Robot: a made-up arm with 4 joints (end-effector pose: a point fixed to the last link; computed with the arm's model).
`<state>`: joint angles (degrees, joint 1 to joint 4).
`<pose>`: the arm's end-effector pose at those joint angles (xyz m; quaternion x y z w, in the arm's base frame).
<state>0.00 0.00 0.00 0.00</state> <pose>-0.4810 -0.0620 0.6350 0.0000 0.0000 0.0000 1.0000</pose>
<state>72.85 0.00 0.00 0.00</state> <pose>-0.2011 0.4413 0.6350 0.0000 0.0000 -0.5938 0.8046</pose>
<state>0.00 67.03 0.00 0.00</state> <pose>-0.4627 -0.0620 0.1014 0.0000 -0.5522 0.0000 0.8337</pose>
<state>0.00 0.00 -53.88 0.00</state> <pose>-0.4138 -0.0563 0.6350 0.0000 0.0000 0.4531 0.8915</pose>
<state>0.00 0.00 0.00 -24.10</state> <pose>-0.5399 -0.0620 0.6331 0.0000 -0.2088 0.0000 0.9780</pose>
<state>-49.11 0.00 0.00 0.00</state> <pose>-0.2680 -0.4042 0.6350 0.0000 0.0000 0.4156 0.9096</pose>
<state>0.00 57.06 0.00 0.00</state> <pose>-0.5054 -0.0620 0.1738 0.0000 -0.4776 0.0000 0.8786</pose>
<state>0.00 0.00 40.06 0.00</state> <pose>-0.5188 -0.0278 0.6350 0.0000 0.0000 -0.3425 0.9395</pose>
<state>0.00 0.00 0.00 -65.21</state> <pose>-0.6217 -0.0620 0.5770 0.0000 -0.5388 0.0000 0.8424</pose>
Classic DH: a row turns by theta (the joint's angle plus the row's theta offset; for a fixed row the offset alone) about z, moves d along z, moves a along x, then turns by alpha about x. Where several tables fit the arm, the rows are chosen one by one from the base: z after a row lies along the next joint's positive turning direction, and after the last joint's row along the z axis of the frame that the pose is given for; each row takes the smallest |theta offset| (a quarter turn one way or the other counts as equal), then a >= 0, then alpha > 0; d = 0 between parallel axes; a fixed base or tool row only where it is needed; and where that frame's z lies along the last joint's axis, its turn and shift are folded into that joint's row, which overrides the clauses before.
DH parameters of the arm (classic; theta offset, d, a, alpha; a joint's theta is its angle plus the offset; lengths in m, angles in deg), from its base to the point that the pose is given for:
base (fixed): 0 0 0 180
joint 1: 0 -0.382 -0.069 -90
joint 2: 0 -0.007 -0.384 90
joint 3: 0 -0.114 -0.053 90
joint 4: 0 -0.069 0.025 90
tool (fixed): 0 0.139 0 0

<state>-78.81 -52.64 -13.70 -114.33</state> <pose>0.0369 -0.3548 0.8692 0.4147 -0.3181 0.5516 0.6501</pose>
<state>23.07 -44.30 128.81 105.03</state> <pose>-0.3511 0.1409 0.7590 -0.5300 -0.3170 0.7853 0.0437</pose>
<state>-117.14 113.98 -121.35 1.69</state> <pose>0.0586 -0.1636 -0.0061 0.0378 0.8418 -0.4748 0.2538</pose>
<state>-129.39 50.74 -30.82 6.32</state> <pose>0.3563 -0.3411 0.2613 0.2752 -0.2705 0.9067 0.1704</pose>
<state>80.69 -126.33 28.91 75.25</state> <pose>-0.0568 -0.2460 0.5821 -0.5338 -0.7947 0.0543 0.2840</pose>
